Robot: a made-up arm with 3 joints.
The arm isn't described. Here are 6 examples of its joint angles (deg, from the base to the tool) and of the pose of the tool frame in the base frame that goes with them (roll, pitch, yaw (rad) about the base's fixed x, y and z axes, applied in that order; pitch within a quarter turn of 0, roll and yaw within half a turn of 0; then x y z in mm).
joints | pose
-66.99 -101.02 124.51 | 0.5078 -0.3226 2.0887 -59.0 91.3 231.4
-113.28 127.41 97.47 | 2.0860 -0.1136 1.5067 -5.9 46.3 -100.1
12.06 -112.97 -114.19 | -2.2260 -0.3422 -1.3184 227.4 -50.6 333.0
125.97 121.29 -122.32 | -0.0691 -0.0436 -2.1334 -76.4 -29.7 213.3
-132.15 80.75 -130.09 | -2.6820 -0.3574 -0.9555 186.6 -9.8 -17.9
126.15 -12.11 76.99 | 2.4260 0.1504 1.7415 167.7 -1.1 -97.1
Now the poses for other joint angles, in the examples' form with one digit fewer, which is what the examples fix.
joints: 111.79 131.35 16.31
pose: -0.099 -0.327 0.301 120 -145 232
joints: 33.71 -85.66 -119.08
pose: -2.143 -0.437 -1.305 268 -38 351
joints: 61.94 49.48 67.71
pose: 0.202 0.082 1.190 201 -25 317
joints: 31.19 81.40 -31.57
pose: 0.561 -0.714 -0.765 -125 -187 261
